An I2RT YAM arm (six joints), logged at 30 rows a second.
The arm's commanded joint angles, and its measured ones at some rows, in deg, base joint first. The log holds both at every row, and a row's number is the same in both.
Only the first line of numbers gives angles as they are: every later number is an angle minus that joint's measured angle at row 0.
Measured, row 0: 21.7, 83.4, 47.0, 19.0, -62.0, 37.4
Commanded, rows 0 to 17: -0.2, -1.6, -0.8, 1.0, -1.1, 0.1; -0.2, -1.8, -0.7, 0.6, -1.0, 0.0; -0.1, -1.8, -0.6, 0.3, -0.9, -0.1; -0.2, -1.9, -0.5, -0.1, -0.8, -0.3; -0.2, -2.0, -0.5, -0.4, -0.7, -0.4; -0.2, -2.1, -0.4, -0.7, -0.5, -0.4; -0.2, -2.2, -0.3, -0.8, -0.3, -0.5; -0.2, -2.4, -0.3, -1.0, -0.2, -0.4; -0.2, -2.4, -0.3, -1.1, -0.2, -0.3; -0.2, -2.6, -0.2, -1.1, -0.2, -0.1; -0.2, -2.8, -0.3, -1.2, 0.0, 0.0; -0.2, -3.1, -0.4, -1.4, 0.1, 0.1; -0.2, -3.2, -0.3, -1.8, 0.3, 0.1; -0.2, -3.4, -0.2, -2.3, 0.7, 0.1; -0.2, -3.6, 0.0, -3.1, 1.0, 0.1; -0.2, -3.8, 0.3, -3.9, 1.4, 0.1; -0.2, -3.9, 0.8, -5.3, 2.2, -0.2; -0.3, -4.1, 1.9, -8.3, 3.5, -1.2
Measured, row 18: -0.1, -2.8, 0.0, -3.8, 1.2, 0.2
